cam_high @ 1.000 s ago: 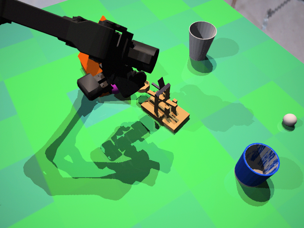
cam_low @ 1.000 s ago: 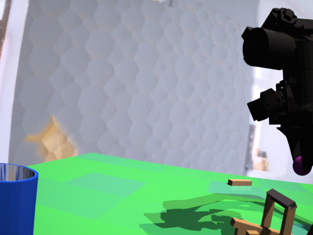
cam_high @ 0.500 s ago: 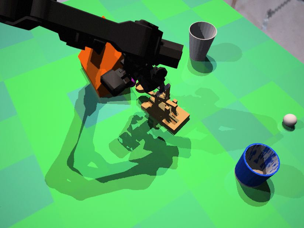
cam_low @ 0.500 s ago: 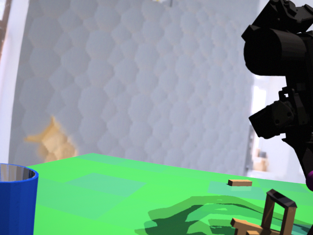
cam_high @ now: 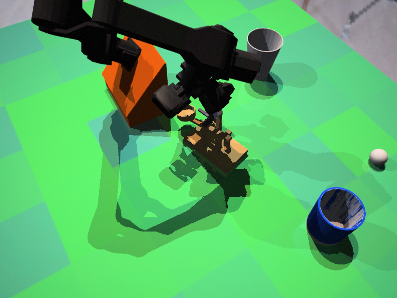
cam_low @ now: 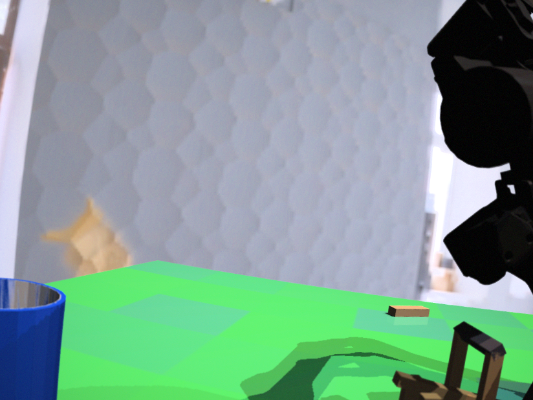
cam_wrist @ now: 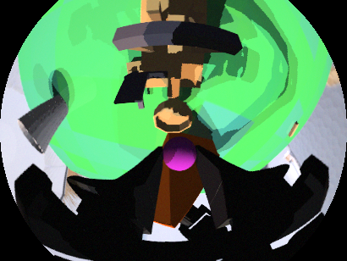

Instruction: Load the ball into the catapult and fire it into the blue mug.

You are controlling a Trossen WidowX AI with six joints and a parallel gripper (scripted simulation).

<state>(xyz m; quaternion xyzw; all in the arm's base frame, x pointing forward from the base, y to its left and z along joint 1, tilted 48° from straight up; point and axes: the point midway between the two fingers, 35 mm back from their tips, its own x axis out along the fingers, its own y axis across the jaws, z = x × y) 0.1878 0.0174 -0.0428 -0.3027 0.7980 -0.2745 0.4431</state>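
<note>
My gripper tip is now 70 mm short of the wooden catapult, 30 mm to the right of it and 40 mm above it. Also, from my gripper tip: purple ball (10 mm above); then grey cup (40 mm behind, 290 mm to the left, 60 mm below); then blue mug (400 mm ahead, 110 mm to the left, 70 mm below).
</note>
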